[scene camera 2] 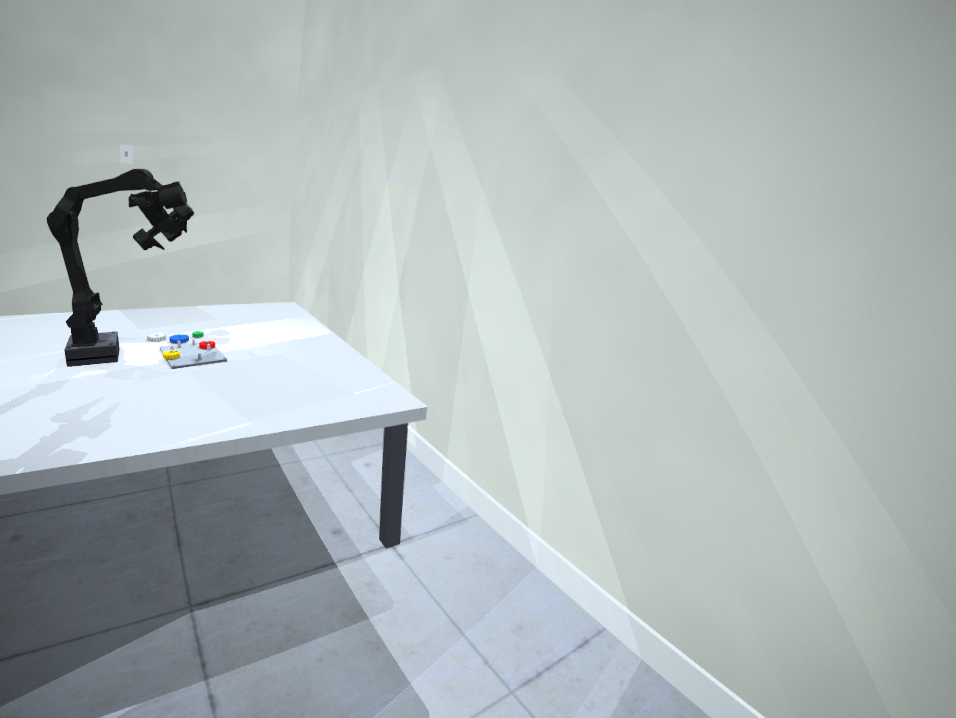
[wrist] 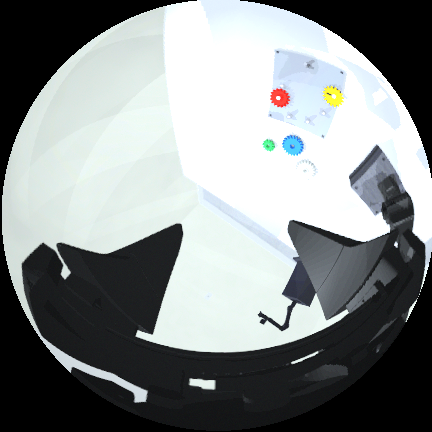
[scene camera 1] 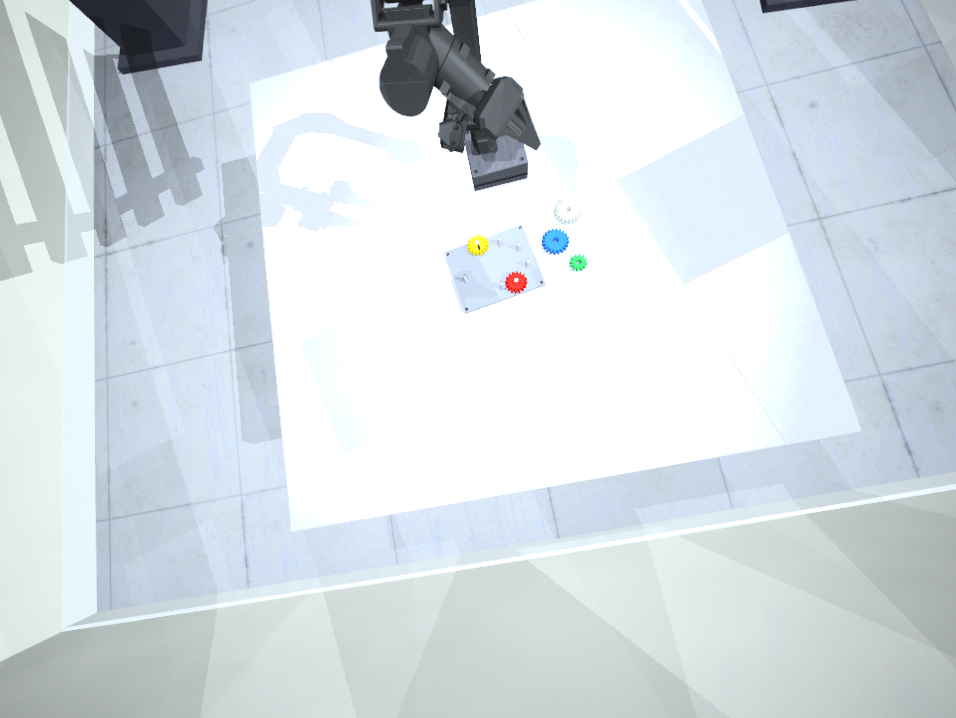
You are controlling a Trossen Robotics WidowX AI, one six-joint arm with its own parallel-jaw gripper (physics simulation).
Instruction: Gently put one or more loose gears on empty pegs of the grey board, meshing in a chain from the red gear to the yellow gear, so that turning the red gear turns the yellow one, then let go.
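Pixels of known places: gripper, between the fingertips: (scene camera 2: 174, 240) (wrist: 236, 227) (scene camera 1: 529, 141); arm's base, origin of its link: (scene camera 2: 85, 342) (wrist: 388, 187) (scene camera 1: 484, 141).
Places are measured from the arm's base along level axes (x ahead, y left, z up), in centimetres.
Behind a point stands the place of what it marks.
The grey board (scene camera 1: 480, 294) {x 38.1, y -3.2, z -4.8 cm} (wrist: 300, 80) {x 33.5, y -1.6, z -4.8 cm} lies on the table with several bare pegs. The red gear (scene camera 1: 511, 287) {x 37.5, y 4.5, z -3.3 cm} (scene camera 2: 207, 344) (wrist: 277, 101) {x 35.8, y 6.9, z -3.3 cm} and the yellow gear (scene camera 1: 472, 246) {x 25.9, y -4.5, z -3.4 cm} (scene camera 2: 171, 355) {x 25.6, y -5.1, z -3.6 cm} (wrist: 331, 102) {x 24.8, y -1.4, z -3.3 cm} sit on it, apart from each other. A blue gear (scene camera 1: 547, 243) {x 26.7, y 14.0, z -3.9 cm} (scene camera 2: 178, 338) {x 26.0, y 14.1, z -3.9 cm} (wrist: 288, 148) {x 26.4, y 17.4, z -3.9 cm}, a small green gear (scene camera 1: 573, 264) {x 32.7, y 19.8, z -3.9 cm} (scene camera 2: 197, 334) {x 32.1, y 19.3, z -4.2 cm} (wrist: 269, 149) {x 31.0, y 21.8, z -3.9 cm} and a white gear (scene camera 1: 558, 215) {x 19.4, y 17.3, z -4.2 cm} (scene camera 2: 156, 337) {x 18.4, y 16.8, z -4.1 cm} (wrist: 313, 169) {x 16.2, y 17.7, z -4.8 cm} lie loose beside the board. My gripper (wrist: 236, 227) {x 27.1, y 8.4, z 30.4 cm} is open and empty, high above the table and away from the gears.
The arm's dark base (scene camera 1: 500, 170) {x 8.3, y 3.6, z -0.2 cm} (scene camera 2: 91, 350) {x 2.6, y -4.4, z -1.2 cm} (wrist: 370, 186) {x 3.8, y 5.1, z 0.2 cm} stands on the white table (scene camera 1: 540, 401) {x 65.1, y 9.6, z -5.6 cm} (scene camera 2: 309, 394) {x 63.9, y -37.8, z -5.6 cm}, behind the board in the first scene view. A pale wall (scene camera 2: 618, 231) rises beyond the table's edge. Dark furniture (scene camera 1: 158, 34) stands on the floor beyond the table.
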